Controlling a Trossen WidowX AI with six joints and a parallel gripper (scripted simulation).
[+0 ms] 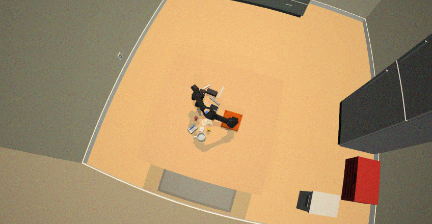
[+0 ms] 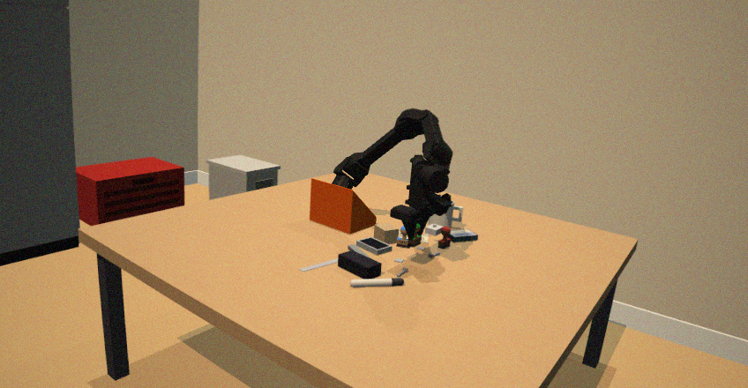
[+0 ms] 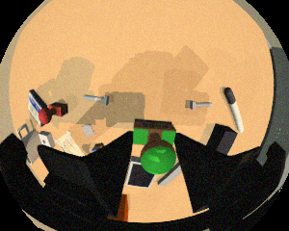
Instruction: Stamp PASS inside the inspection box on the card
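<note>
My gripper tip is 140 mm past the ink pad, 10 mm to the left of it and 70 mm above it. From my gripper tip the other things lie so: blue-knobbed stamp (90 mm behind, 80 mm to the left, 50 mm below); then green-knobbed stamp (right at my gripper tip); then black block (60 mm behind, 160 mm to the right, 60 mm below).
</note>
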